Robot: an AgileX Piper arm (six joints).
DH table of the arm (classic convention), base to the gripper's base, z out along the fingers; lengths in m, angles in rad. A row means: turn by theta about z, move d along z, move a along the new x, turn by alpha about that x. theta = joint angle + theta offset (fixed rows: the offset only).
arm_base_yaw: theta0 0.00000, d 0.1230, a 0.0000, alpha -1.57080
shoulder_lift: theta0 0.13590, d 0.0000, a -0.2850, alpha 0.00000
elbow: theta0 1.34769, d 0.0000, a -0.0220, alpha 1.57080
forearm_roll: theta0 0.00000, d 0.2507, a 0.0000, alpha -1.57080
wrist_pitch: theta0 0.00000, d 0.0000, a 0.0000, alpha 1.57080
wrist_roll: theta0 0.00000, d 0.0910, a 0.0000, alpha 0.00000
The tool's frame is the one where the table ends.
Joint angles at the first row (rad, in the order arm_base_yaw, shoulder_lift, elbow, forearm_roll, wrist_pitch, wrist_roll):
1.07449 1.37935 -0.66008 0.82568 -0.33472 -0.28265
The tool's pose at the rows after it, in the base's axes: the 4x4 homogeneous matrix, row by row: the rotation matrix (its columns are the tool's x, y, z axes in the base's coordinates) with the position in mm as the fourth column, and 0 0 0 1 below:
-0.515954, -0.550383, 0.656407, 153.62; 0.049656, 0.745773, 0.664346, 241.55; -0.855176, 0.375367, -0.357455, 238.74; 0, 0, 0, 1
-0.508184, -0.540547, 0.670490, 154.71; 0.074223, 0.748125, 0.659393, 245.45; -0.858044, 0.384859, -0.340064, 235.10; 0, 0, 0, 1
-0.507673, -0.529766, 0.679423, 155.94; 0.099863, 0.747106, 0.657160, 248.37; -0.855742, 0.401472, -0.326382, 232.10; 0, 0, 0, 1
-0.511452, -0.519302, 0.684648, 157.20; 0.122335, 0.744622, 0.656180, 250.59; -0.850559, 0.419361, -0.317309, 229.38; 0, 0, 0, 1
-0.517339, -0.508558, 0.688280, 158.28; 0.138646, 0.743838, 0.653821, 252.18; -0.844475, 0.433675, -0.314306, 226.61; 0, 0, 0, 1
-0.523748, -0.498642, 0.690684, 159.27; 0.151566, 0.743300, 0.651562, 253.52; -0.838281, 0.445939, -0.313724, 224.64; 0, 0, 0, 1
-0.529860, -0.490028, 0.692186, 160.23; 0.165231, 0.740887, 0.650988, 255.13; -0.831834, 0.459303, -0.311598, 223.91; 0, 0, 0, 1
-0.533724, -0.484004, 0.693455, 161.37; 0.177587, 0.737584, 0.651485, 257.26; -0.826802, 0.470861, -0.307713, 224.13; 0, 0, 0, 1
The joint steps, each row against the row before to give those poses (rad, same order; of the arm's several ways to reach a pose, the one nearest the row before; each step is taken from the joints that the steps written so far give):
0.01802 0.02973 -0.00034 -0.01972 -0.05928 0.04070
0.01045 0.02569 -0.00032 -0.02200 -0.04652 0.04413
0.00492 0.02070 -0.00042 -0.02413 -0.03356 0.04934
0.00154 0.01716 -0.00044 -0.02226 -0.02344 0.04636
0.00062 0.01438 -0.00018 -0.01213 -0.01577 0.03317
-0.00002 0.01104 -0.00182 -0.00567 -0.00913 0.02349
0.00001 0.00860 -0.00478 -0.00410 -0.00555 0.02089
0.00004 0.00806 -0.00827 -0.00291 -0.00365 0.01581

